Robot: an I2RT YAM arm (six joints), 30 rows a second.
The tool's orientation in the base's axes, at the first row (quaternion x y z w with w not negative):
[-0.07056 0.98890 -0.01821 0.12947]
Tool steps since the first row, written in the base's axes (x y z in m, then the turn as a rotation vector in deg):
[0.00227 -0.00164 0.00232 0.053 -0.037 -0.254]
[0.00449 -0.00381 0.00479 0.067 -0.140 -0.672]
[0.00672 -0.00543 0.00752 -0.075 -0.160 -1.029]
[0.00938 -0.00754 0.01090 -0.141 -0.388 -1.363]
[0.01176 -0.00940 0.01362 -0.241 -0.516 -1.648]
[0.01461 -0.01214 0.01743 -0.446 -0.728 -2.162]
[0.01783 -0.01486 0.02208 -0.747 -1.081 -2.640]
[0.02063 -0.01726 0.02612 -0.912 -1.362 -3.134]
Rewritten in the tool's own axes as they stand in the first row. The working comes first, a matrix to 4 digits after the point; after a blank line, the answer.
The tool's axes in the first row as the columns of a matrix, in the base's axes (used below as rounded here):
[-0.9565 -0.1348 0.2586]
[-0.1443 0.9894 -0.0177]
[-0.2535 -0.0543 -0.9658]

[-0.00252 -0.00205 -0.00162 0.019 -0.030 0.260]
[-0.00496 -0.00463 -0.00340 0.126 -0.111 0.669]
[-0.00755 -0.00669 -0.00543 0.356 -0.092 0.977]
[-0.01065 -0.00932 -0.00797 0.536 -0.291 1.287]
[-0.01334 -0.01163 -0.00995 0.723 -0.389 1.538]
[-0.01664 -0.01493 -0.01284 1.080 -0.543 1.986]
[-0.02051 -0.01830 -0.01645 1.540 -0.825 2.376]
[-0.02386 -0.02128 -0.01959 1.863 -1.054 2.815]

